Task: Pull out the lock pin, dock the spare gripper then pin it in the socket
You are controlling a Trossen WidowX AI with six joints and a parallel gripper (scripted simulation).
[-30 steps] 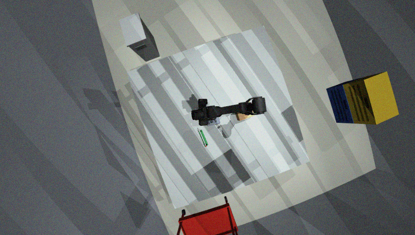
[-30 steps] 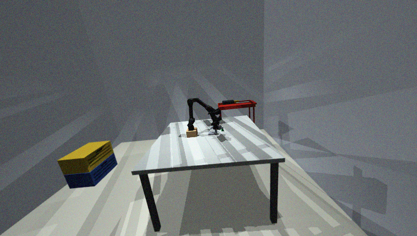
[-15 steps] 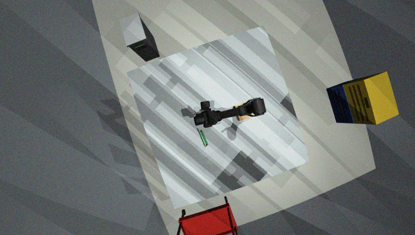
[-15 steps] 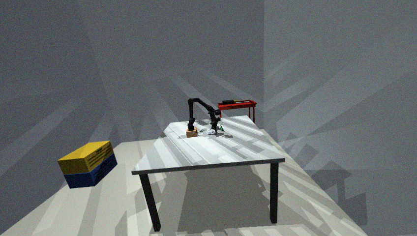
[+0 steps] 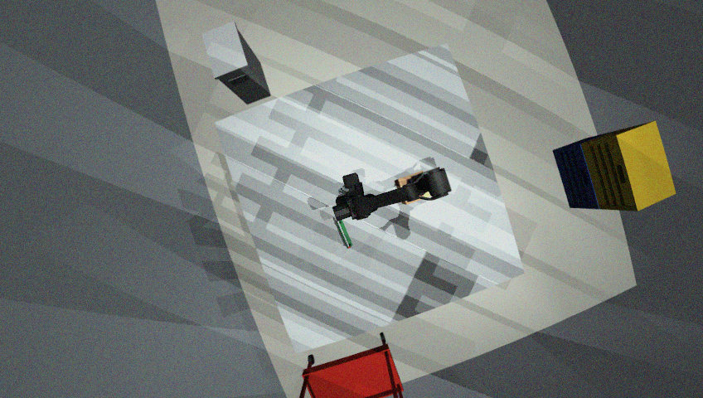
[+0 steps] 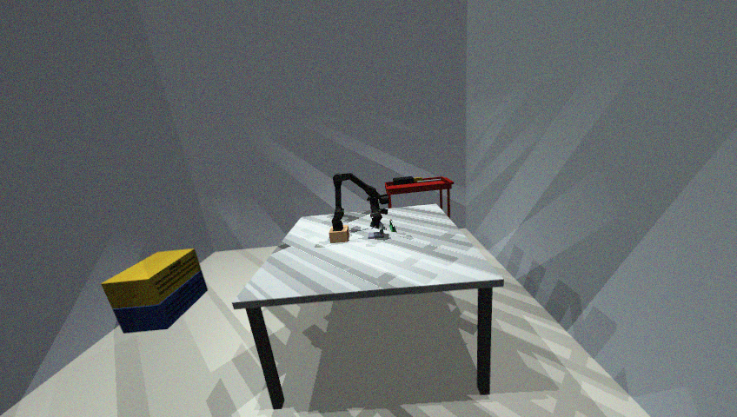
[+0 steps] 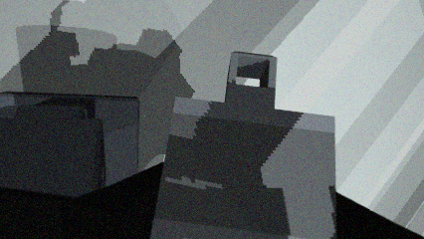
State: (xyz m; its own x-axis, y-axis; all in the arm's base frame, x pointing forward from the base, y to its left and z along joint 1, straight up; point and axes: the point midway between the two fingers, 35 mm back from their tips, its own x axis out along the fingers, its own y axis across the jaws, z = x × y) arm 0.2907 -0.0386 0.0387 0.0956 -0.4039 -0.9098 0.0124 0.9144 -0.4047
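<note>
My gripper tip is now 9 cm short of the green part, 21 cm to the right of it and 7 cm above it. The rest, counted from my gripper tip: spare gripper: 1 cm to the left, 1 cm above; grey mount: 1 cm behind, 8 cm to the left, 4 cm below.
</note>
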